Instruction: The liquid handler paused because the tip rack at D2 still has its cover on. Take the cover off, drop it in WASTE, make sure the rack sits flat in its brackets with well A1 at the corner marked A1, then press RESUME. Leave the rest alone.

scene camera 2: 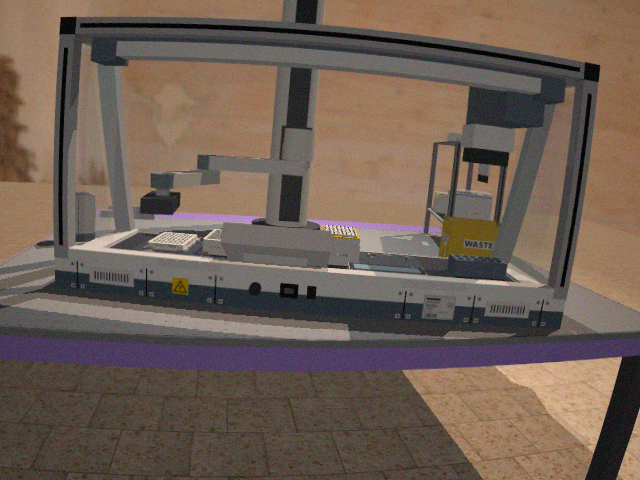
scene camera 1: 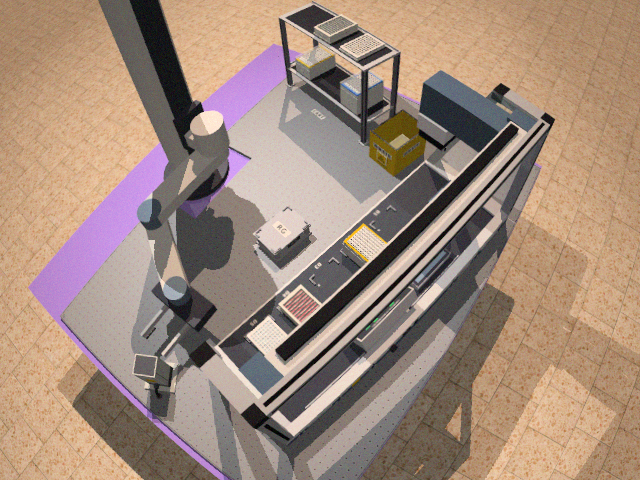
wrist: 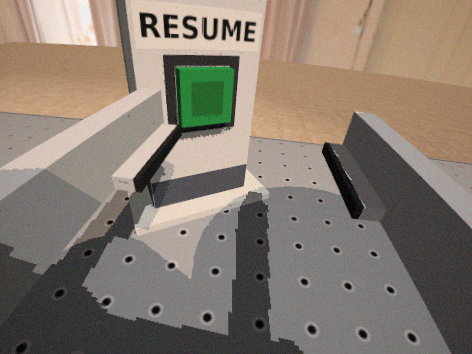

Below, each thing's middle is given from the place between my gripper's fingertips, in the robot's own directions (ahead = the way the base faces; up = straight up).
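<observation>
I find my hand 50 mm short of the post with green RESUME button (wrist: pixel 206 66), 60 mm to the left of it and 10 mm above it. Counted from my hand, the yellow WASTE bin (scene camera 1: pixel 393 160) is 1010 mm to the left, 190 mm ahead and 10 mm below, while the pipette head (scene camera 1: pixel 429 130) is 920 mm to the left of my hand, 360 mm ahead of it and 260 mm above it.
</observation>
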